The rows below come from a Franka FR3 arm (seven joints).
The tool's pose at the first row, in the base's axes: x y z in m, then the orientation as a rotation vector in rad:
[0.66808 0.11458 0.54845 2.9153 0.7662 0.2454]
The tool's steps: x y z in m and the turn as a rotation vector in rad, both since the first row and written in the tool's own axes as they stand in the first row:
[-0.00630 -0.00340 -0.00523 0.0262 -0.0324 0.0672]
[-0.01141 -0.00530 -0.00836 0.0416 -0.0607 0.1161]
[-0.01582 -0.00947 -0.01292 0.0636 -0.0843 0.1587]
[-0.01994 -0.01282 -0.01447 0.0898 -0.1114 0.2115]
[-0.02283 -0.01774 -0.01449 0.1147 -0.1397 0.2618]
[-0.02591 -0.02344 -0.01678 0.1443 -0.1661 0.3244]
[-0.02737 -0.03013 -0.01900 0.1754 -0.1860 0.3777]
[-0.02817 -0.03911 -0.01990 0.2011 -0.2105 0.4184]
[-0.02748 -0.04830 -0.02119 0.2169 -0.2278 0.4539]
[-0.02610 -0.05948 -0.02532 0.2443 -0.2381 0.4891]
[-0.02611 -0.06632 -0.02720 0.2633 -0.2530 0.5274]
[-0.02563 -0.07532 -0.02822 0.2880 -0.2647 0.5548]
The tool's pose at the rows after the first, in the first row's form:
[0.66008 0.11477 0.55226 2.9653 0.6726 0.1953]
[0.65420 0.11410 0.55439 2.9951 0.6013 0.1524]
[0.64757 0.11585 0.55766 3.0275 0.5408 0.1132]
[0.64215 0.11682 0.55814 3.0648 0.4644 0.0674]
[0.63731 0.11964 0.55704 3.0972 0.3897 0.0195]
[0.63152 0.12321 0.55802 -3.1203 -0.2945 0.0271]
[0.62667 0.12843 0.55898 -3.0969 -0.2107 0.0647]
[0.62153 0.13587 0.55838 -3.0774 -0.1467 0.1074]
[0.61749 0.14425 0.55832 -3.0645 -0.0915 0.1358]
[0.61258 0.15491 0.56082 -3.0380 -0.0389 0.1577]
[0.60895 0.16096 0.56161 -3.0191 0.0189 0.1827]
[0.60488 0.16906 0.56129 -2.9941 0.0588 0.2056]

